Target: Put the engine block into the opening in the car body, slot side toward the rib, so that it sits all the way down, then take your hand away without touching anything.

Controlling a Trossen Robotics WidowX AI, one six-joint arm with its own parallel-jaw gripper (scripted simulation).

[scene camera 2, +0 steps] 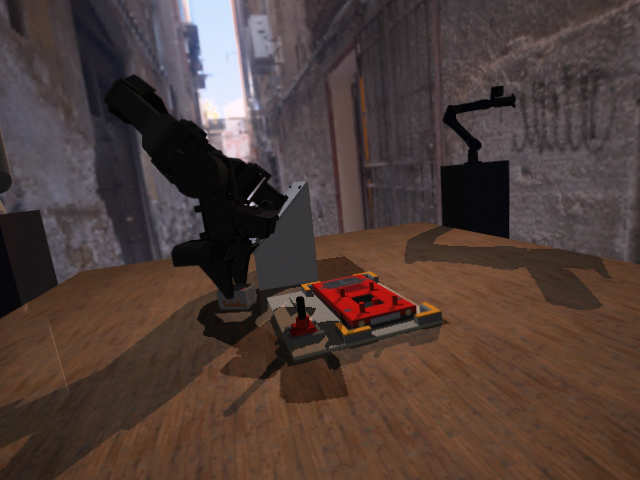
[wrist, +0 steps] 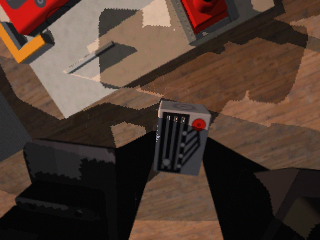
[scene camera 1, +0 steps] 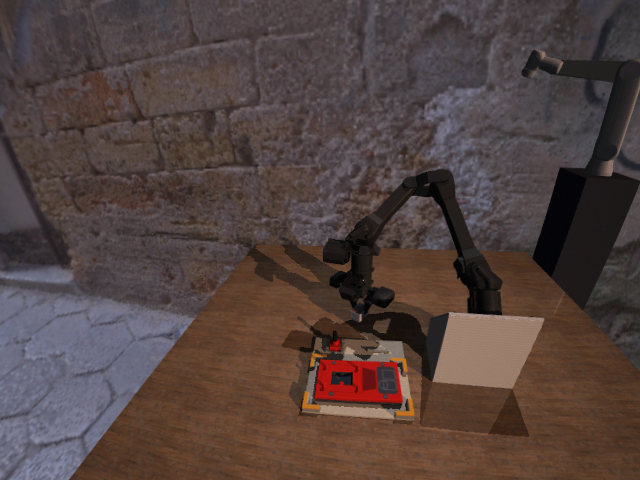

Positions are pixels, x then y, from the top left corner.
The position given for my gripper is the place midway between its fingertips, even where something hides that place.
My gripper (scene camera 2: pixel 236 294) carries a grey engine block (scene camera 2: pixel 244 295).
